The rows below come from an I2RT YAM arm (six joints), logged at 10 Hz.
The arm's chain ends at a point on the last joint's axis. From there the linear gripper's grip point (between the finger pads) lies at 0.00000 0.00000 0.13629 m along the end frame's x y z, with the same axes.
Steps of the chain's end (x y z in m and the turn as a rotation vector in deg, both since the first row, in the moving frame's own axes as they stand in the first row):
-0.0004 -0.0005 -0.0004 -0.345 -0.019 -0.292
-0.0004 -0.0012 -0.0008 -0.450 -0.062 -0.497
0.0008 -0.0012 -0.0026 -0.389 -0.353 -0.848
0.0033 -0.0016 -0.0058 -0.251 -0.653 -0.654
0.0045 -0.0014 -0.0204 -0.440 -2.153 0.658
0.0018 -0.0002 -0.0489 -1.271 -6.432 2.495
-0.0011 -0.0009 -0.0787 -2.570 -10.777 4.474
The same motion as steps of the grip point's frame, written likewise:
-0.0004 0.0003 -0.0004 -0.345 -0.019 -0.292
-0.0005 -0.0001 -0.0008 -0.450 -0.062 -0.497
0.0000 -0.0003 -0.0026 -0.389 -0.353 -0.848
0.0018 -0.0010 -0.0058 -0.251 -0.653 -0.654
-0.0006 -0.0004 -0.0205 -0.440 -2.153 0.658
-0.0135 0.0025 -0.0498 -1.271 -6.432 2.495
-0.0268 0.0042 -0.0812 -2.570 -10.777 4.474

